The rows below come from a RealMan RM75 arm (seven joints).
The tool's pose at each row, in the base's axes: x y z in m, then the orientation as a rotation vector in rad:
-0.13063 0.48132 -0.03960 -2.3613 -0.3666 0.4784
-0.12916 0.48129 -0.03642 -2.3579 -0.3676 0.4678
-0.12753 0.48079 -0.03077 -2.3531 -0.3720 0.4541
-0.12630 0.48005 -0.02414 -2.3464 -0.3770 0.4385
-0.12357 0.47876 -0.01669 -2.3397 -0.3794 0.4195
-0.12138 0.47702 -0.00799 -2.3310 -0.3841 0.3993
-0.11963 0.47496 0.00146 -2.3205 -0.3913 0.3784
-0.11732 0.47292 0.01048 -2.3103 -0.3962 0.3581
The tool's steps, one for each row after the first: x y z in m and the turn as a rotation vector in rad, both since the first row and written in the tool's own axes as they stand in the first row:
0.00054 -0.00195 -0.00286 0.0033 0.0073 -0.0046
0.00046 -0.00522 -0.00777 0.0071 0.0158 -0.0129
-0.00030 -0.00903 -0.01333 0.0126 0.0254 -0.0225
-0.00013 -0.01281 -0.02043 0.0187 0.0383 -0.0315
-0.00091 -0.01718 -0.02841 0.0261 0.0514 -0.0428
-0.00239 -0.02189 -0.03691 0.0343 0.0643 -0.0566
-0.00325 -0.02625 -0.04535 0.0428 0.0775 -0.0686

